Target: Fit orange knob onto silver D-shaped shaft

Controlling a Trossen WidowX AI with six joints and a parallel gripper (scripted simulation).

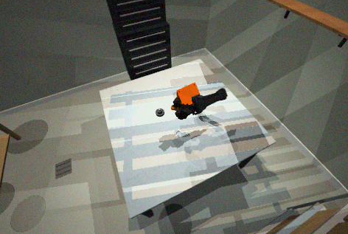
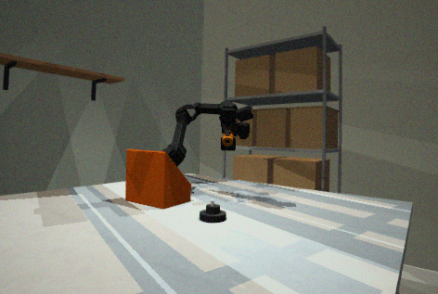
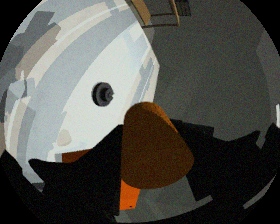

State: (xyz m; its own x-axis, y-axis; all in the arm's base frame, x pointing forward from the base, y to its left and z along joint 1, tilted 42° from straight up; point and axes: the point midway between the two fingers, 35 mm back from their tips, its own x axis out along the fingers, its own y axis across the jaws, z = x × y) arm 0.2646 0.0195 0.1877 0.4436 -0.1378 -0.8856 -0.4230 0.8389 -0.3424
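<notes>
My gripper tip is now 80 mm short of the round pedestal, 170 mm to the left of it and 210 mm above it. Also, from my gripper tip: orange knob: 20 mm behind, 20 mm to the left, 20 mm above.
</notes>
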